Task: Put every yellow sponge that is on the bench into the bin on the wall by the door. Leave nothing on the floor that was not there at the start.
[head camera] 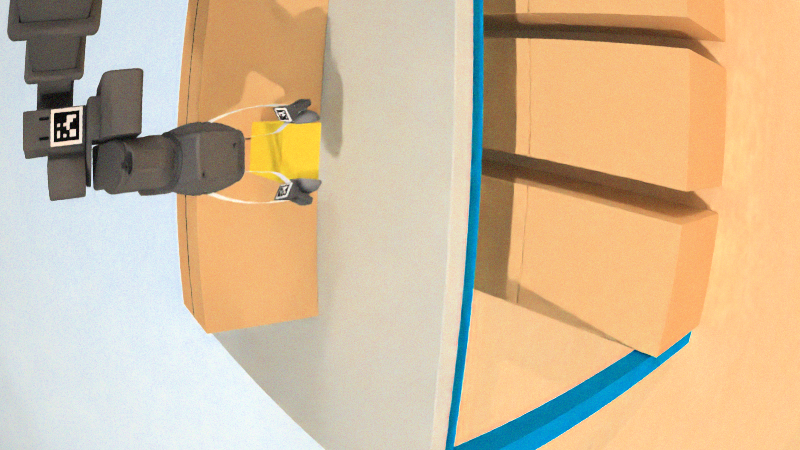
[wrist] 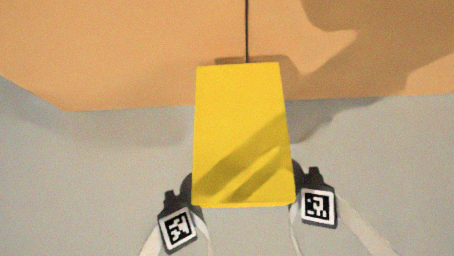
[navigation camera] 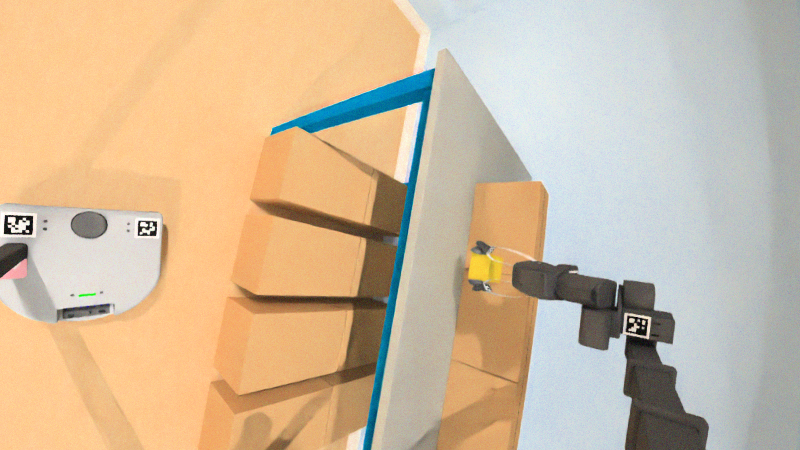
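Where they show: gripper, fingertip midpoint: (head camera: 312, 150) (navigation camera: 472, 264); robot's base at its link origin: (navigation camera: 90, 223).
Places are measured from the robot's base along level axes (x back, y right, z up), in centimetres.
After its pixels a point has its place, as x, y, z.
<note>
A yellow sponge (head camera: 299, 148) {2.6, 59.9, 100.8} (navigation camera: 480, 268) {2.7, 59.8, 101.0} (wrist: 240, 115) is held between the fingertips of my gripper (head camera: 308, 150) {2.4, 61.7, 98.2} (navigation camera: 479, 266) {2.4, 61.7, 98.2} (wrist: 241, 183) {2.4, 61.7, 98.2}, which is shut on it. The fingers press on its two long sides near its near end in the wrist view, and its far end points to the wooden boxes. The sponge is raised above the grey bench top (head camera: 391, 235) {-7.4, 57.5, 91.4} (navigation camera: 447, 184) {-16.6, 59.3, 91.4} (wrist: 100, 185); a shadow lies on the bench beside it in the head view. The bin and the door do not show in these views.
Wooden boxes (head camera: 257, 268) {-11.6, 74.9, 100.7} (navigation camera: 506, 218) {-9.5, 74.5, 101.5} (wrist: 125, 50) stand along the bench's back, against the pale blue wall (head camera: 83, 335) {-34.2, 146.8, 128.1} (navigation camera: 699, 139) {-47.5, 149.1, 154.9}. Below the top, more boxes (head camera: 609, 111) {10.5, 67.1, 27.0} (navigation camera: 313, 263) {12.5, 66.5, 27.0} stick out past the blue frame (head camera: 472, 223) {-6.6, 51.9, 84.7} (navigation camera: 363, 109) {-41.4, 57.8, 60.9}. My base (navigation camera: 117, 263) {10.6, 6.3, 16.0} is on the floor at left.
</note>
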